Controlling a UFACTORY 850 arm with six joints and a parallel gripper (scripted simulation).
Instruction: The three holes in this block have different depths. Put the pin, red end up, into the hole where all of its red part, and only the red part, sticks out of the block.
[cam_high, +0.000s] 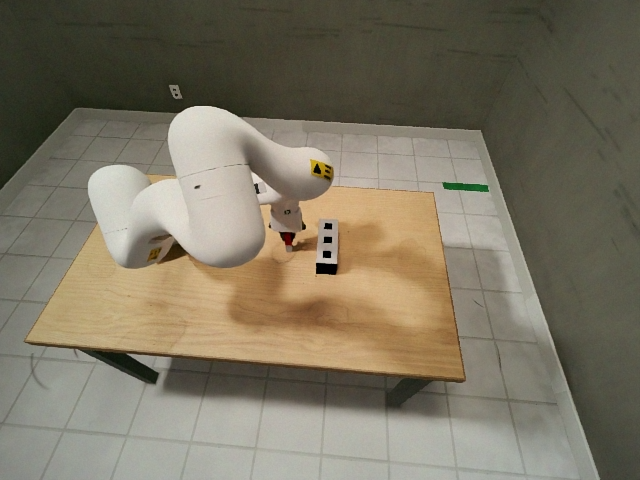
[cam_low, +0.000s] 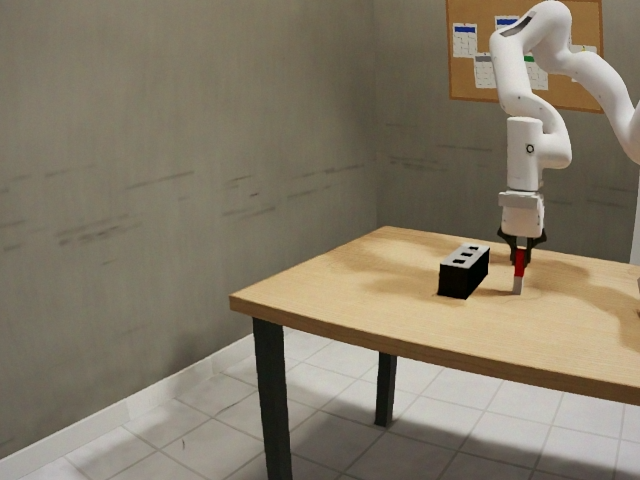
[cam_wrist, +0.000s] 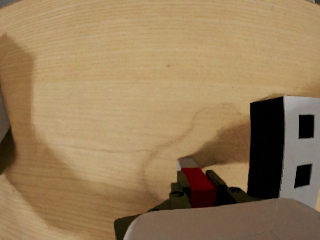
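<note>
Now: the pin 10 mm below my hand. The rest, counted from my hand: black block (140 mm ahead, 50 mm below).
</note>
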